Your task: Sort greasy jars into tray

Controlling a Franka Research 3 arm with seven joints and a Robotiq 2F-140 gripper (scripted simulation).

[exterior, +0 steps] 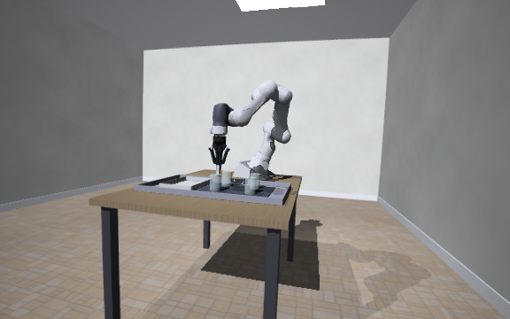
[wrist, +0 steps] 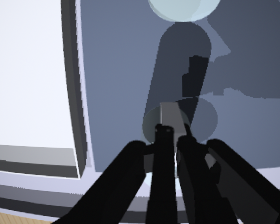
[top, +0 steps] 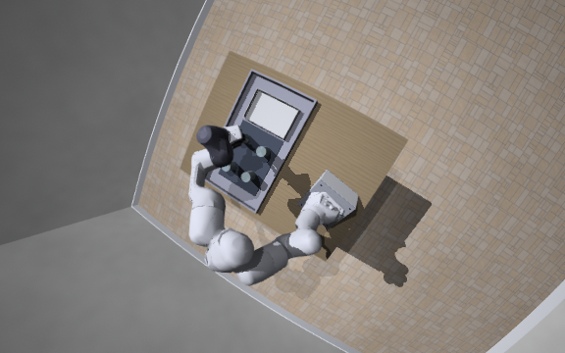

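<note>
My gripper is now 11 cm above the dark drying mat, 10 cm to the right of it and 5 cm past it. From my hand the other things lie so: white tray (22 cm to the right, 10 cm below, 2 cm behind).
</note>
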